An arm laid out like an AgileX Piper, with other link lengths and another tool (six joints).
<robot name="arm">
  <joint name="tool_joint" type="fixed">
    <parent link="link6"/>
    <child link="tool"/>
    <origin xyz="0.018 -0.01 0.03" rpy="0.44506 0 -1.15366"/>
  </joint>
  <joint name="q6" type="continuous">
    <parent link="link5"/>
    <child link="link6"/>
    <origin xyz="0 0.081 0" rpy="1.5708 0 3.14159"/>
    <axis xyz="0 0 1"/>
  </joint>
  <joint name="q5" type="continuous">
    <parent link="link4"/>
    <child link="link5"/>
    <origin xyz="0 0 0" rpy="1.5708 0 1.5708"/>
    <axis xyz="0 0 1"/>
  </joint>
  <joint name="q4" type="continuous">
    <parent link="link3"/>
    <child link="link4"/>
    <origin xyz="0.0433 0.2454 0" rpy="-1.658 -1.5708 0"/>
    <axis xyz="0 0 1"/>
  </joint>
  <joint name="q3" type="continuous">
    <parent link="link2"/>
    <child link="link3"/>
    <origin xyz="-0.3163 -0.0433 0" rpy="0 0 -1.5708"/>
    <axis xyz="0 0 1"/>
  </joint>
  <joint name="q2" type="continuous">
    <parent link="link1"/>
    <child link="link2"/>
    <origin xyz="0 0 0" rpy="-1.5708 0 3.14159"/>
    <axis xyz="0 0 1"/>
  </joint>
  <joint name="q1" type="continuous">
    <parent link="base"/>
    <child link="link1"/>
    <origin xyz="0 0 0.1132" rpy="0 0 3.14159"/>
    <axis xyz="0 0 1"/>
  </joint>
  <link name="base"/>
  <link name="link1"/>
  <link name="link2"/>
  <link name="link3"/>
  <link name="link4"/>
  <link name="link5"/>
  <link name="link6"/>
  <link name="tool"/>
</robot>
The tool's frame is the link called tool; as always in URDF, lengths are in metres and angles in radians. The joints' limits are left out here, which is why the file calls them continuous.
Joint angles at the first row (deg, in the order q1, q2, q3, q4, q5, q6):
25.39 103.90 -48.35 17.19 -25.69 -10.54
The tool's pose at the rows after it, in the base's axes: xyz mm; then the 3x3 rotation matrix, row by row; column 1 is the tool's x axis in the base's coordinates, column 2 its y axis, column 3 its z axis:
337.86 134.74 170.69; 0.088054 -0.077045 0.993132; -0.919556 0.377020 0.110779; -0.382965 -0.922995 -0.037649
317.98 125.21 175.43; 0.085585 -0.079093 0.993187; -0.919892 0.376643 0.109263; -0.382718 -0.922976 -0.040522
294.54 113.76 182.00; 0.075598 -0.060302 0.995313; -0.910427 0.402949 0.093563; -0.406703 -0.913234 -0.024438
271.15 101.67 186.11; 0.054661 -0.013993 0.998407; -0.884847 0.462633 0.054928; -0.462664 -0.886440 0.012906
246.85 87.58 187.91; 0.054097 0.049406 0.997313; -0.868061 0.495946 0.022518; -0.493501 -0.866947 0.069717
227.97 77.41 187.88; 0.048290 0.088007 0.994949; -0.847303 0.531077 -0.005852; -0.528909 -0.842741 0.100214
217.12 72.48 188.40; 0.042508 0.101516 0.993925; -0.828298 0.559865 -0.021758; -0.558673 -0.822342 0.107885
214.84 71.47 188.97; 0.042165 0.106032 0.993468; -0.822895 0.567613 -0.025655; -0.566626 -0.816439 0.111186
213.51 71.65 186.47; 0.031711 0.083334 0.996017; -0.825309 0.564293 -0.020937; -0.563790 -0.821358 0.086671
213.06 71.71 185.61; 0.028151 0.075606 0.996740; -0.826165 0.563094 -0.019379; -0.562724 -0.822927 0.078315
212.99 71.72 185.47; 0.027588 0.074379 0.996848; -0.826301 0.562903 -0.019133; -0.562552 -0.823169 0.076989
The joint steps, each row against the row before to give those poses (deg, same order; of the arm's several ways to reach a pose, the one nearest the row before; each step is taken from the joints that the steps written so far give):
0.00 -3.12 4.10 0.00 -1.08 0.00
0.00 -3.86 4.25 0.00 -0.23 0.10
0.00 -4.83 5.12 0.00 -1.50 1.61
0.00 -4.54 5.72 0.00 -4.06 3.86
0.00 -4.39 6.36 0.09 -5.68 2.11
0.00 -3.36 4.64 0.12 -3.60 2.47
0.00 -2.24 2.31 0.00 -1.00 2.02
0.00 -0.57 0.45 0.00 -0.22 0.50
0.00 -0.04 0.00 0.00 1.49 0.01
0.00 0.00 0.00 0.00 0.50 -0.01
0.00 0.00 0.00 0.00 0.08 0.01

